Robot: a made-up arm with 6 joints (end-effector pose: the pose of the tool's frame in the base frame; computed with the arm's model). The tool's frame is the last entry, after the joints.
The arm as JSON. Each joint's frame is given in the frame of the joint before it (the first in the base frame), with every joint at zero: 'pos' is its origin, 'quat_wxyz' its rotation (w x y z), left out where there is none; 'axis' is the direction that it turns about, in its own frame. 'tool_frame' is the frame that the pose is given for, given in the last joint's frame.
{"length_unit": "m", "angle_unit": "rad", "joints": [
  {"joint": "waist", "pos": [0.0, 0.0, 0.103], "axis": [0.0, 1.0, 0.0]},
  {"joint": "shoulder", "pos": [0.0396, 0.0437, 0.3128], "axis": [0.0, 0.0, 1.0]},
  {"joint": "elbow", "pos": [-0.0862, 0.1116, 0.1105], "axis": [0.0, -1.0, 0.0]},
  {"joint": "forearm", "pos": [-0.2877, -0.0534, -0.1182], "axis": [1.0, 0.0, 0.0]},
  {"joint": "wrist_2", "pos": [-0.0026, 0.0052, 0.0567], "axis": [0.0, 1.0, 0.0]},
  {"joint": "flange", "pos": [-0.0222, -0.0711, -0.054], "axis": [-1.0, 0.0, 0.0]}
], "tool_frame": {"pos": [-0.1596, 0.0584, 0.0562]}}
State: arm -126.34 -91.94 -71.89 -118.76 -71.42 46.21
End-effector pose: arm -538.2 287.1 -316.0 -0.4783 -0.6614 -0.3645 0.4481
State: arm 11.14 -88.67 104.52 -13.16 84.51 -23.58
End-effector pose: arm 135.3 178.9 193.2 -0.0553 -0.2209 -0.7208 0.6547
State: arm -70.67 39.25 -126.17 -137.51 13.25 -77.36
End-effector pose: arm -834.8 262.5 362.7 -0.7505 0.3361 0.0958 0.5609
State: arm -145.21 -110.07 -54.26 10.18 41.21 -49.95
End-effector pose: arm -525.8 317.5 -496.4 0.8458 -0.0363 0.5230 0.0986
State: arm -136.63 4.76 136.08 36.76 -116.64 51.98
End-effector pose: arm -427.3 170.4 -101.5 -0.4858 -0.0778 -0.4040 0.7712
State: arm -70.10 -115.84 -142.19 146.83 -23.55 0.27
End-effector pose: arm -739.1 -174.7 385.3 -0.5843 -0.4434 0.3577 0.5780
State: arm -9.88 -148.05 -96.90 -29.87 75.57 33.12
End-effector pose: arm -23.5 -124.1 896.3 0.7921 0.4732 0.1680 0.3470
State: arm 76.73 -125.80 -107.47 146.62 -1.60 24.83
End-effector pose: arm 913.6 80.3 205.1 -0.0929 0.5252 0.8152 0.2257
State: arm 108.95 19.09 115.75 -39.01 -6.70 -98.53
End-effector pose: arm -50.3 63.8 -58.8 0.6162 -0.1111 0.0247 0.7793
